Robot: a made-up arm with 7 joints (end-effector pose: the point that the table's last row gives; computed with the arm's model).
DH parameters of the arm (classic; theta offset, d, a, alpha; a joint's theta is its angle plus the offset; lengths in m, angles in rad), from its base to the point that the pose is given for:
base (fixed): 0 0.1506 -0.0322 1.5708
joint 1: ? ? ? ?
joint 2: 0 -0.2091 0.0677 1.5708
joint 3: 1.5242 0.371 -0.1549 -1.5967
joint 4: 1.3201 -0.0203 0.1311 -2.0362
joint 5: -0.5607 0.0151 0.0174 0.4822
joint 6: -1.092 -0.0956 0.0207 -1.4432
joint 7: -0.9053 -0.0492 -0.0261 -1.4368
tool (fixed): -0.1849 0.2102 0 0
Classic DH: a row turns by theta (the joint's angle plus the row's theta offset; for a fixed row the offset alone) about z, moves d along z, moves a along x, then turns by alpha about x.
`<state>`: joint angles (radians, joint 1 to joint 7).
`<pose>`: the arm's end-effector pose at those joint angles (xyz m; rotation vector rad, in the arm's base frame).
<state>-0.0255 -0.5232 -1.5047 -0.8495 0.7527 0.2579 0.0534</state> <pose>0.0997 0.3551 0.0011 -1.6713 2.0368 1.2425</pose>
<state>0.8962 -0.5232 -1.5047 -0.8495 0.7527 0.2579 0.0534</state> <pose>0.1666 0.3551 0.1653 -1.7592 1.4383 0.3173</pose>
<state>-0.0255 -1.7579 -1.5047 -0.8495 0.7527 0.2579 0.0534</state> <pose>0.1123 -0.0303 0.4958 -0.9698 0.8227 1.8617</pose>
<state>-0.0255 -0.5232 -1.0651 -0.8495 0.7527 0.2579 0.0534</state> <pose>0.0303 0.3308 0.0449 1.6652 -1.9206 -1.6168</pose>
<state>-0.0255 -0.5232 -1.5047 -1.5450 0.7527 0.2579 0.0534</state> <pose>0.1034 0.4453 0.2264 -1.2900 1.3705 1.7006</pose>
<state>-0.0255 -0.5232 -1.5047 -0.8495 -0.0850 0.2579 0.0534</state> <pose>0.0115 0.3064 0.0146 1.1049 -2.0081 -1.2404</pose>
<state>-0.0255 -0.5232 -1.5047 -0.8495 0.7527 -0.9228 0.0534</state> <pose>0.0508 0.3299 0.1708 0.7751 -1.5697 -1.7493</pose>
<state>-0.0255 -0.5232 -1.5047 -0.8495 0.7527 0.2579 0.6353</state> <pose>0.1737 0.3952 0.0872 -1.0399 1.7836 1.4038</pose>
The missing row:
joint 1: -1.5708 0.1862 0.1701 1.5708
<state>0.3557 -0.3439 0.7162 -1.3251 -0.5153 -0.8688 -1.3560</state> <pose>0.3880 0.2745 0.0800 -0.8941 1.7167 -0.8451</pose>
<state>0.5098 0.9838 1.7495 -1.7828 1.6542 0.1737 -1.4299</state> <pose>0.4503 0.1624 -0.2741 -0.3365 -1.4130 -1.7755</pose>
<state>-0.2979 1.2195 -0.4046 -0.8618 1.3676 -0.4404 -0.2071</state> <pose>-0.1728 -0.0204 -0.4513 0.0295 -1.4778 -0.4562</pose>
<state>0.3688 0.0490 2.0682 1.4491 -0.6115 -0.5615 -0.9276</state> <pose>0.3283 0.0770 -0.0956 0.2464 0.7317 1.7041</pose>
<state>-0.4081 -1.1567 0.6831 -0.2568 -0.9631 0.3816 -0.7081</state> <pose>0.4053 -0.0996 0.1566 0.9024 1.2171 0.5414</pose>
